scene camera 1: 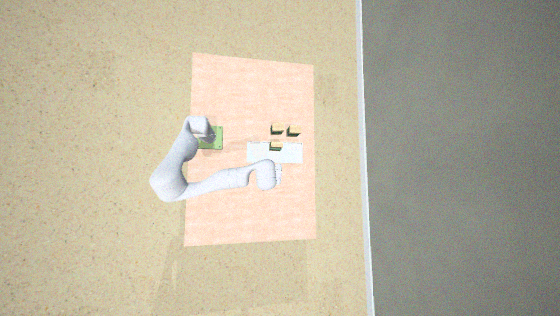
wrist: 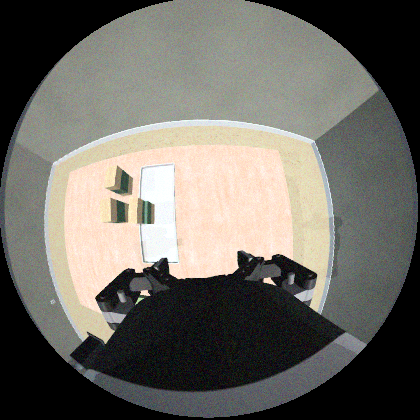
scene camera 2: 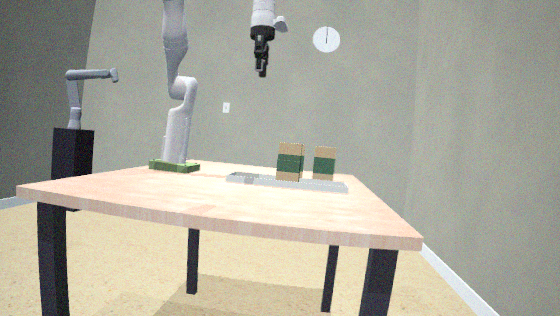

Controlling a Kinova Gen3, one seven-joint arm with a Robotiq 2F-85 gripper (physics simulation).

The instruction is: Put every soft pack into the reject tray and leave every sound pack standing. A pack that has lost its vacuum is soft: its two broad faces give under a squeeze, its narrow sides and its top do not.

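Frame: origin at the arm's base, x ahead, y right, z down, level; centimetres.
Seen in the pictures: gripper, fingertip midpoint: [wrist: 202, 262] [scene camera 2: 260, 74]; arm's base, link origin: [scene camera 1: 208, 136] [scene camera 2: 174, 161].
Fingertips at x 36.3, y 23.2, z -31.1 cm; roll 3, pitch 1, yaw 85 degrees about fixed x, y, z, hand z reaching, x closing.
Pixels of each thing's middle, then the offset from my fingertips to it. Level surfaces: height alone.
- tan pack with a green band, body centre: [scene camera 2: 289, 163] [wrist: 141, 212] [scene camera 1: 275, 146] dy -20.1, dx +8.6, dz +27.0 cm
- pale reject tray, body centre: [scene camera 2: 287, 182] [wrist: 156, 211] [scene camera 1: 275, 152] dy -16.5, dx +9.2, dz +33.2 cm
- base, body centre: [scene camera 2: 323, 165] [wrist: 119, 181] [scene camera 1: 293, 131] dy -31.7, dx +20.4, dz +27.3 cm
- wooden table, surface height: dz +34.3 cm
One tan pack with a green band [scene camera 1: 275, 146] [scene camera 2: 288, 162] [wrist: 145, 211] stands upright in the pale reject tray [scene camera 1: 292, 156] [scene camera 2: 325, 187] [wrist: 159, 185]. Two like packs stand upright on the table beside the tray: one nearer the robot base [scene camera 1: 277, 128] [wrist: 116, 210], mostly hidden behind the tray pack in scene camera 2, and one farther from the base [scene camera 1: 293, 130] [scene camera 2: 324, 163] [wrist: 119, 181]. My gripper [scene camera 2: 261, 72] [wrist: 202, 262] is open and empty, high above the table. The arm hides it in scene camera 1. Softness cannot be seen.
The wooden table [scene camera 1: 250, 215] [scene camera 2: 200, 200] [wrist: 230, 200] carries the arm's green base plate [scene camera 1: 218, 137] [scene camera 2: 174, 166] at one edge. A second, smaller arm [scene camera 2: 90, 75] on a black pedestal [scene camera 2: 73, 150] stands beyond the table in scene camera 2.
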